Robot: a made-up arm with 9 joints.
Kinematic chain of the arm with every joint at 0, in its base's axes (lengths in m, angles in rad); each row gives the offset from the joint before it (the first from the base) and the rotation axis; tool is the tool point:
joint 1: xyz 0 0 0.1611 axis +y
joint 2: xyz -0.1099 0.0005 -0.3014 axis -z
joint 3: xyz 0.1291 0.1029 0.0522 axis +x
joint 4: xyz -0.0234 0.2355 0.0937 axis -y
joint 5: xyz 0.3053 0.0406 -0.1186 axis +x
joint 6: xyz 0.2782 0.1 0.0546 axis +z
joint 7: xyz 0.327 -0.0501 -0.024 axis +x
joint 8: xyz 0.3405 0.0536 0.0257 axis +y
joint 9: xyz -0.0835 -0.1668 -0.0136 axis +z
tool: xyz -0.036 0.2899 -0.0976
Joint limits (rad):
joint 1: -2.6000..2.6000
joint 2: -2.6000..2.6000
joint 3: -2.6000..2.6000
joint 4: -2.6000..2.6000
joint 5: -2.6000..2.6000
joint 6: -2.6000..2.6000
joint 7: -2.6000..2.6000
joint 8: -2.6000..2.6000
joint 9: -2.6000..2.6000
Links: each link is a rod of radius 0.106 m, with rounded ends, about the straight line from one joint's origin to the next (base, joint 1, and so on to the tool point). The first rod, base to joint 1, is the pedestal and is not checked.
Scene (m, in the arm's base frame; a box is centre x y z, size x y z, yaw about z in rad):
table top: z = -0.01
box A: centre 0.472 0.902 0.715 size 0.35 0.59 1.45 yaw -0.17
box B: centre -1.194 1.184 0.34 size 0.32 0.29 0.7 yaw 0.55
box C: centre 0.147 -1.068 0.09 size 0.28 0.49 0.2 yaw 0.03
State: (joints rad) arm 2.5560 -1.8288 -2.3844 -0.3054 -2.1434 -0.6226 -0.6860 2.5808 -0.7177
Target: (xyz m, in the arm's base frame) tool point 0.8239 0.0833 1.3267
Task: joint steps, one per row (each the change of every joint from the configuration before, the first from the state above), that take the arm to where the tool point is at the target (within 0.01 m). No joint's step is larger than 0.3 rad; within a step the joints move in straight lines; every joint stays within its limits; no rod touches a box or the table.
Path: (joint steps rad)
1: -0.1441 -0.1588 0.1498 0.2753 -0.0091 -0.0908 0.0321 -0.1696 -0.1157
2: -0.1441 -0.1588 0.1499 0.2753 -0.0092 -0.0909 0.0322 -0.1696 -0.1157
3: -0.1441 -0.1589 0.1498 0.2754 -0.0091 -0.0908 0.0321 -0.1697 -0.1157
4: 0.2382 -0.1430 0.1593 -0.1180 0.1590 0.0739 -0.1440 0.1805 0.1672
5: 0.2381 -0.1430 0.1592 -0.1180 0.1590 0.0739 -0.1440 0.1804 0.1672

